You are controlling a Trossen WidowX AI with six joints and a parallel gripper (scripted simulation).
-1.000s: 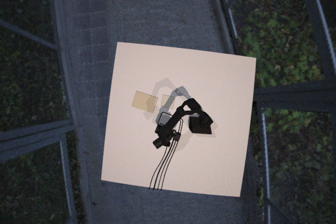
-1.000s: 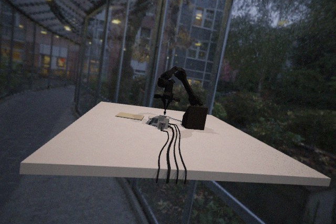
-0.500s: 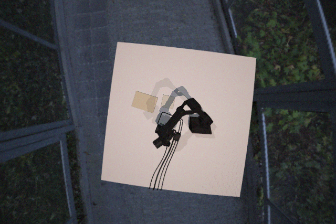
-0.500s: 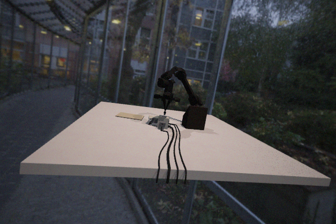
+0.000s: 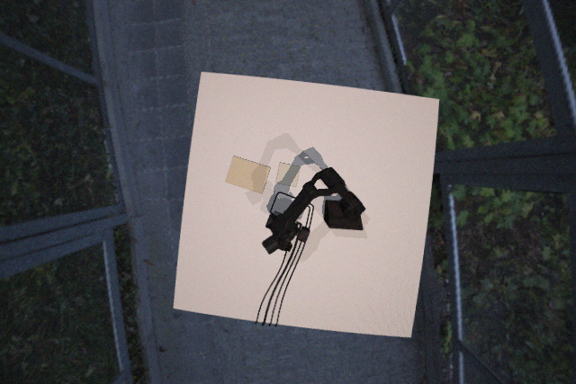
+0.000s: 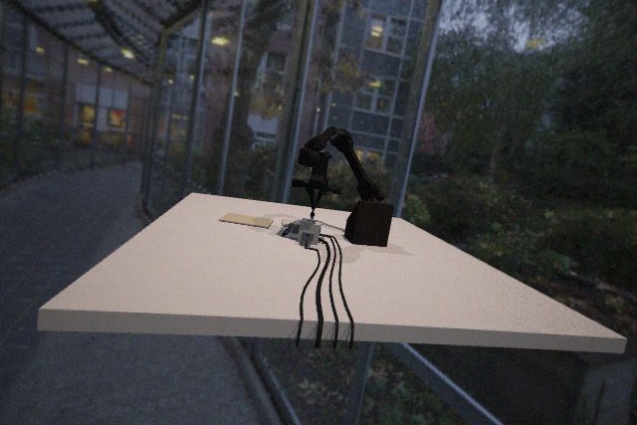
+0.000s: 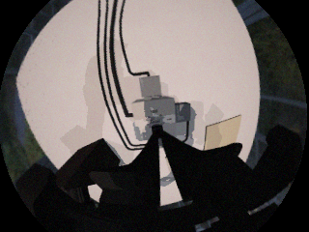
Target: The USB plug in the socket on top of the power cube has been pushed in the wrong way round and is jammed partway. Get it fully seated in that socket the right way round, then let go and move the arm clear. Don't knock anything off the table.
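Right now the USB plug is 20 mm below my gripper tip. From my gripper tip the other things lie so: flat tan card: 260 mm ahead, 180 mm to the right, 120 mm below.
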